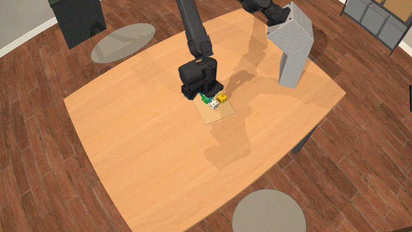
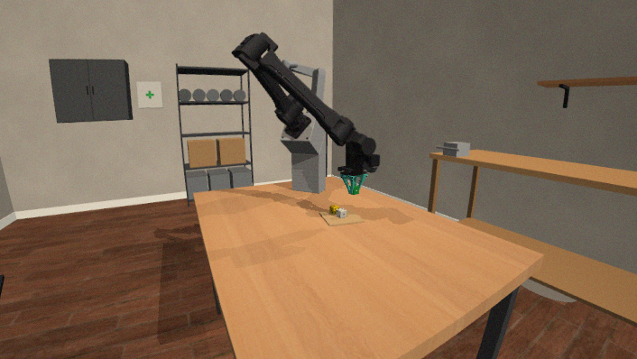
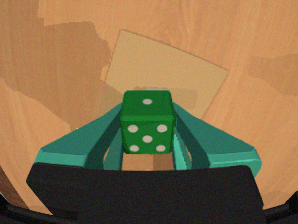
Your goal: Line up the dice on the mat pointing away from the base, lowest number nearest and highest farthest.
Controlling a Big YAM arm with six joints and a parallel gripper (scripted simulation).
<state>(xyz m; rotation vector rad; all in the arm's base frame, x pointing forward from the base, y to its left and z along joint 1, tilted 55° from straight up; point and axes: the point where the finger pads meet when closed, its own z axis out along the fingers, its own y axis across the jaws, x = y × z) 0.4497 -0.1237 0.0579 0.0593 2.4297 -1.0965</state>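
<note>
My gripper is now 100 mm above the white die and 50 mm past it. The rest, counted from my hand: yellow die (100 mm below, 100 mm behind, 20 mm to the left); then green die (right at my hand); then tan mat (120 mm below, 60 mm behind).
</note>
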